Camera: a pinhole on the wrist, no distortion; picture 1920 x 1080 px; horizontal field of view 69.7 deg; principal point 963.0 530.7 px. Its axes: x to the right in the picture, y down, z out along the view. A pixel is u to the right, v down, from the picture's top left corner.
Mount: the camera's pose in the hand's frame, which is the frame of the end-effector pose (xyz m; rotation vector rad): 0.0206 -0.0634 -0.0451 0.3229 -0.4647 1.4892
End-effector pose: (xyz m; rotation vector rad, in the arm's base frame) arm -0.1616 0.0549 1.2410 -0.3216 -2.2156 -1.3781
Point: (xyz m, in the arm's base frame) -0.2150 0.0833 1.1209
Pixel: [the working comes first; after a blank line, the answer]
In the camera's frame: 0.0270 0.0289 0.1354

1237.9 824.5
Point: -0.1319 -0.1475 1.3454
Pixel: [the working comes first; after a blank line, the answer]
In the camera's frame: -0.0310 -0.0050 -0.1903

behind the camera
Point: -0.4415 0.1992 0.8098
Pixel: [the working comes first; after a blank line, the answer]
In the camera's frame: -0.0878 -0.0287 0.5162

728.4 454.1
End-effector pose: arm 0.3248 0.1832 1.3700 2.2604 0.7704 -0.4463
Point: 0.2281 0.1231 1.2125
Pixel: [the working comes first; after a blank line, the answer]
In the camera's frame: 0.0619 0.0198 0.2045

1380.0 664.0
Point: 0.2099 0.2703 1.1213
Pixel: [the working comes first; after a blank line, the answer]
In the camera's frame: -0.0805 -0.0771 0.2304

481.1 69.5
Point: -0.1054 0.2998 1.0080
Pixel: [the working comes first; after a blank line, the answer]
In the camera's frame: -0.2825 0.0692 0.4560

109.1 740.0
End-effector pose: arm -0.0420 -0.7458 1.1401 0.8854 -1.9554 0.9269
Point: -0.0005 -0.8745 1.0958
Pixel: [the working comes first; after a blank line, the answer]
In the camera's frame: 0.0569 0.0314 0.1513

1481.5 816.8
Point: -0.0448 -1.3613 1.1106
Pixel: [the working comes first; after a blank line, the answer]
In the camera's frame: 0.0807 -0.1678 0.5973

1149.3 143.5
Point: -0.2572 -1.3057 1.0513
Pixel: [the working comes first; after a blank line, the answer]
In the camera's frame: 0.2984 -0.1886 0.5348

1732.2 44.7
